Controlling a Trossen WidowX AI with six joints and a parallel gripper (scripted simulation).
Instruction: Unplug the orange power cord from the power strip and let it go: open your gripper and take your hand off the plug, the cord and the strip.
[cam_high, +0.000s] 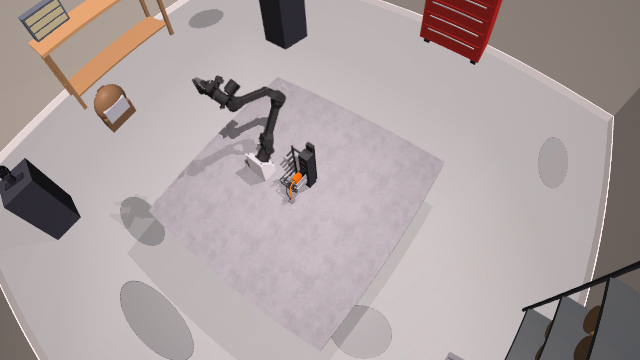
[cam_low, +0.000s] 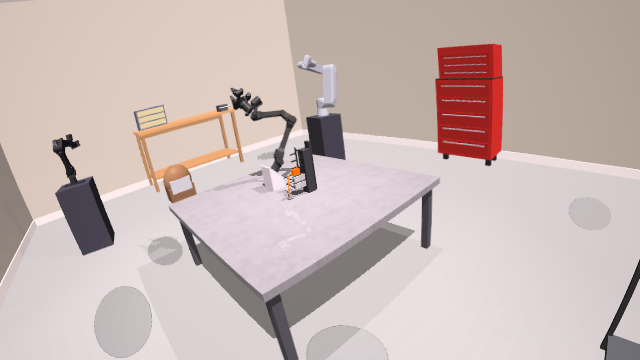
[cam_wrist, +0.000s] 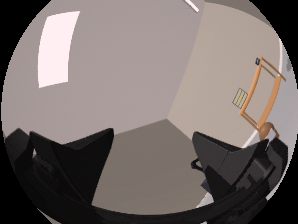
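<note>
Now: the orange plug 51 cm ahead of my gripper tip, 15 cm to the left of it and 51 cm below it.
</note>
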